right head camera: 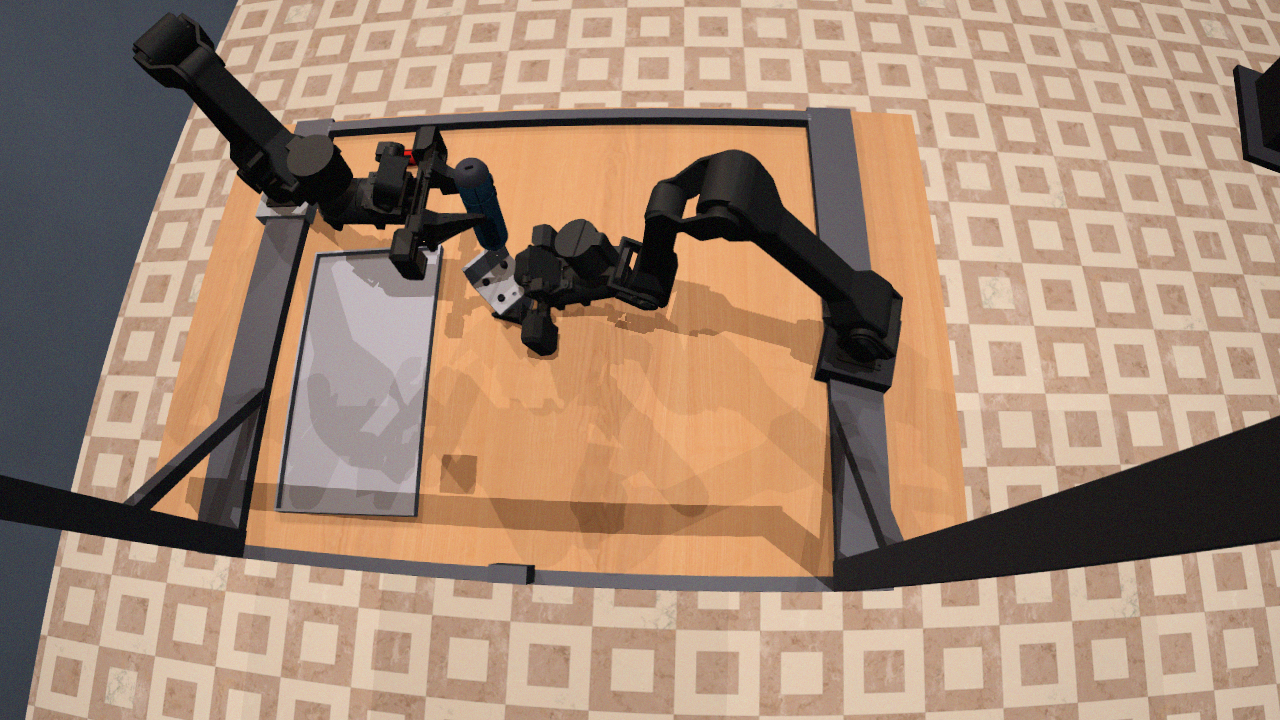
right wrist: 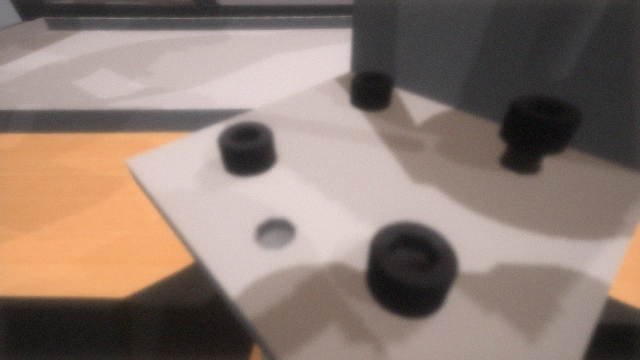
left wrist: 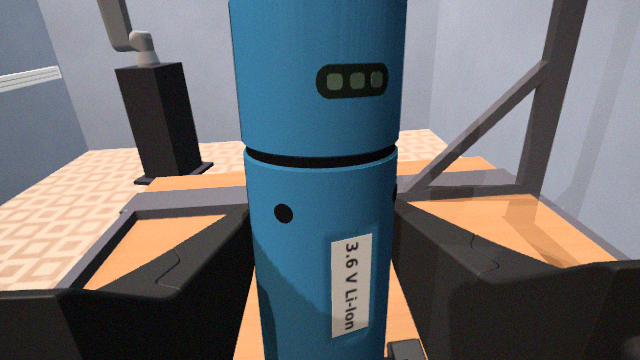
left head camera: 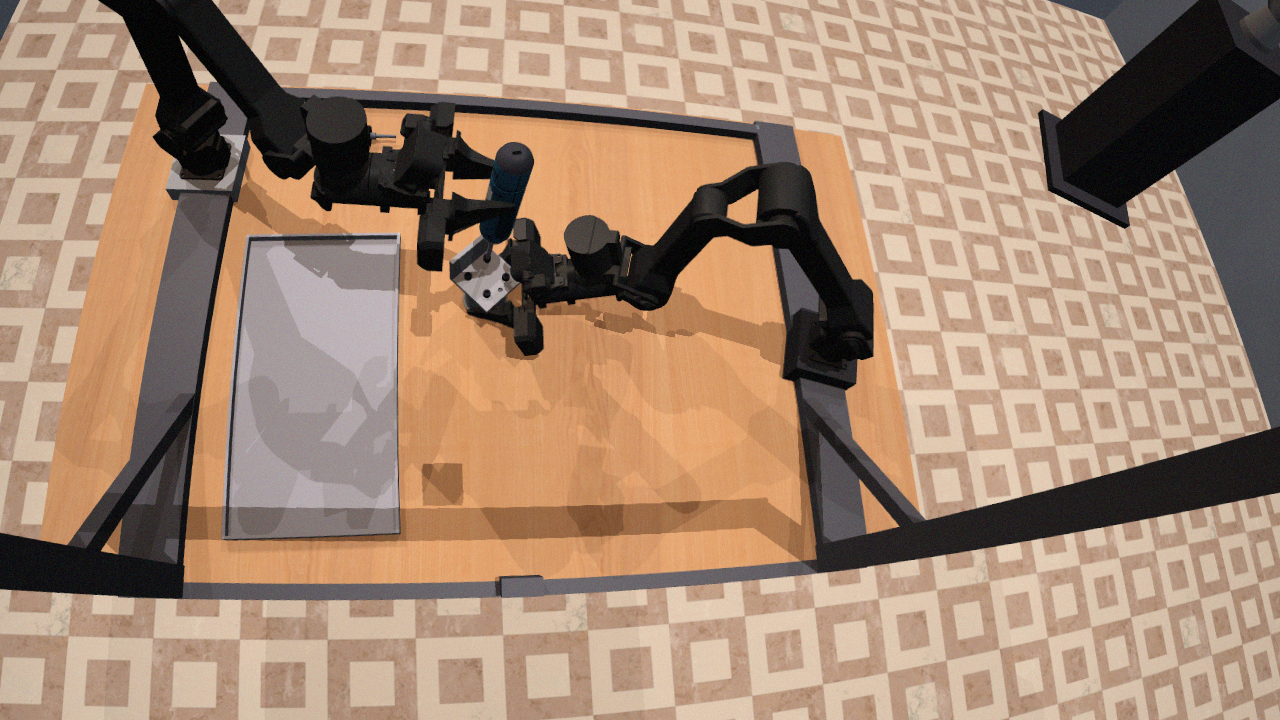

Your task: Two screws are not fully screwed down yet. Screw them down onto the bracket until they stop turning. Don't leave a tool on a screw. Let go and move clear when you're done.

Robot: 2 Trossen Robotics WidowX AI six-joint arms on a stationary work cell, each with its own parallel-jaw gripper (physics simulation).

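Places are measured from the left arm's base along level axes (x back, y left, z down), in millimetres.
Pixels of known places: left gripper, between the fingertips: (right head camera: 489, 201) (left wrist: 320, 215) (left head camera: 515, 190); right gripper, between the fingertips: (right head camera: 495, 297) (left head camera: 467, 293); left arm's base, origin of its link: (left head camera: 205, 161); right arm's base, origin of its link: (right head camera: 862, 344) (left head camera: 829, 345).
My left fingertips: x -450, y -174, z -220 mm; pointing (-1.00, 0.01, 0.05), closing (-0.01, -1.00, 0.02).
For each thing: its top centre in the pictures, then the offset to it from my left fingertips. "spot": a spot on its surface instead. Level surfaces: height alone.
- blue electric screwdriver, centre of its top: (left head camera: 508, 148) (right head camera: 461, 164) dx +13, dy +2, dz -73 mm
- black screw, centre of its top: (right wrist: 547, 107) dx +24, dy +8, dz +172 mm
- shallow grey tray, centre of its top: (right wrist: 205, 49) (left head camera: 313, 373) (right head camera: 357, 372) dx +246, dy -142, dz +233 mm
- thin metal rod, a spot on its surface: (left head camera: 384, 137) spot: dx +192, dy +243, dz +234 mm
- red piece, a spot on its surface: (right head camera: 409, 156) spot: dx +234, dy +237, dz +222 mm
- wooden table, height of its surface: dz +249 mm
A blue electric screwdriver (left head camera: 512, 165) (right head camera: 478, 192) (left wrist: 320, 120) is held nearly upright by my left gripper (left head camera: 499, 186) (right head camera: 471, 203) (left wrist: 320, 215), shut on its body. Its lower end is just above the bracket in the head views. My right gripper (left head camera: 501, 284) (right head camera: 512, 284) is shut on the light grey bracket (left head camera: 487, 278) (right head camera: 501, 282) (right wrist: 320, 200). In the right wrist view one black screw (right wrist: 540, 122) stands raised with its shank showing. Other black screws (right wrist: 247, 149) (right wrist: 371, 91) (right wrist: 411, 270) sit lower, near the plate. No bit shows on them there.
A shallow grey tray (left head camera: 399, 402) (right head camera: 429, 385) lies left of the bracket. A thin metal rod (left head camera: 384, 137) and a red piece (right head camera: 409, 156) show beside the left arm, mostly hidden. Dark frame rails (left head camera: 537, 109) (right head camera: 572, 116) edge the wooden table (left head camera: 626, 429) (right head camera: 644, 429).
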